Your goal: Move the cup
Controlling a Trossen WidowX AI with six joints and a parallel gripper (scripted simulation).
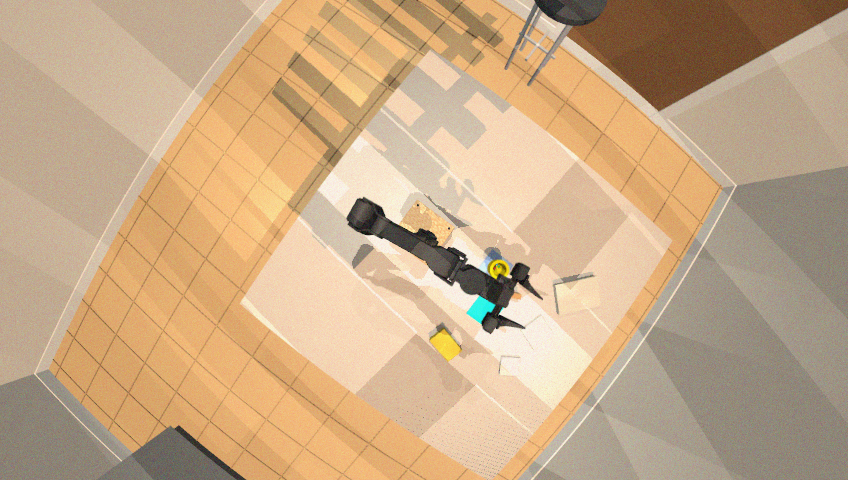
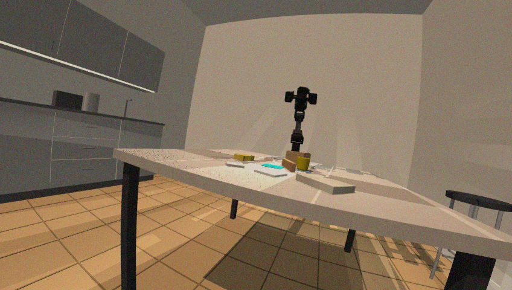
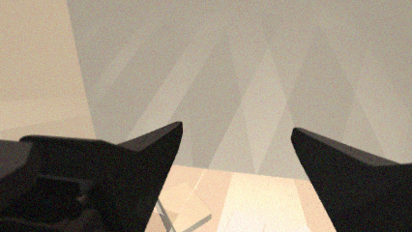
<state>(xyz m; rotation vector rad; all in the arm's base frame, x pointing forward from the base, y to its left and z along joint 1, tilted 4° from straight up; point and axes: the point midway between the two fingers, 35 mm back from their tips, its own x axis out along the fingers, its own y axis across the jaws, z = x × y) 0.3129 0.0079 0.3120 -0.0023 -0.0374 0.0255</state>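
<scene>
Now: the yellow cup 39 cm below my gripper tip, 6 cm to the left of it and 5 cm behind it. Also, from my gripper tip: cyan pad (43 cm below, 9 cm to the right, 1 cm ahead); then pale blue pad (43 cm below, 6 cm to the left, 4 cm behind); then low wooden wall (41 cm below, 2 cm behind, 1 cm to the right).
</scene>
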